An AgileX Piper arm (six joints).
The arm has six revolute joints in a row. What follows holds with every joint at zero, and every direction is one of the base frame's. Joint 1 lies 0.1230 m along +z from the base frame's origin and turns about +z. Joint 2 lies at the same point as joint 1 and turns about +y. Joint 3 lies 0.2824 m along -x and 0.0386 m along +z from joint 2 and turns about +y. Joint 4 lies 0.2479 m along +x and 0.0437 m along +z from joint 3 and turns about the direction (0.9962, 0, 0.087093). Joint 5 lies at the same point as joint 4 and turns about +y. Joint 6 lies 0.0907 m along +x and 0.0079 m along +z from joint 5 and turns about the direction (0.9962, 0, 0.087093). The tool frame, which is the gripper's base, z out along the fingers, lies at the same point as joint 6; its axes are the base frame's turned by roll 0.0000, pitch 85.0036 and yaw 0.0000 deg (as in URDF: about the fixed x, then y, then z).
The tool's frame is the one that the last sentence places.
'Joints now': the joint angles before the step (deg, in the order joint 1, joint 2, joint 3, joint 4, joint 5, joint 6). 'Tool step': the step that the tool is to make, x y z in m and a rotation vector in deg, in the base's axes. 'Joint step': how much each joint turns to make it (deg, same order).
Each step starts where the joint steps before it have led.
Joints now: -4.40 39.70 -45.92 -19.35 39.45 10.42
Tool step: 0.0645 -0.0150 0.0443 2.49 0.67 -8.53
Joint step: -0.09 16.93 -16.81 -8.01 4.17 11.68
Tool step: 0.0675 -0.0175 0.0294 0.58 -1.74 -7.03
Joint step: -1.08 15.42 -16.41 -6.03 2.42 7.82
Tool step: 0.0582 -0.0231 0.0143 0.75 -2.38 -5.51
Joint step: -2.51 13.16 -15.08 -2.31 1.49 3.85
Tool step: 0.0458 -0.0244 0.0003 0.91 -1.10 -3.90
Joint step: -2.55 11.02 -12.95 0.06 1.73 0.95
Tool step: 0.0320 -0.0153 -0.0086 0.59 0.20 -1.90
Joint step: -1.20 7.96 -9.04 0.43 1.61 -0.17
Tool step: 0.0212 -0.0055 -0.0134 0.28 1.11 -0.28
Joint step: -0.11 4.88 -4.41 0.19 0.65 -0.32
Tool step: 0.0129 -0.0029 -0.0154 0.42 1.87 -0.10
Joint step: -0.01 2.79 -1.21 0.09 0.33 -0.15
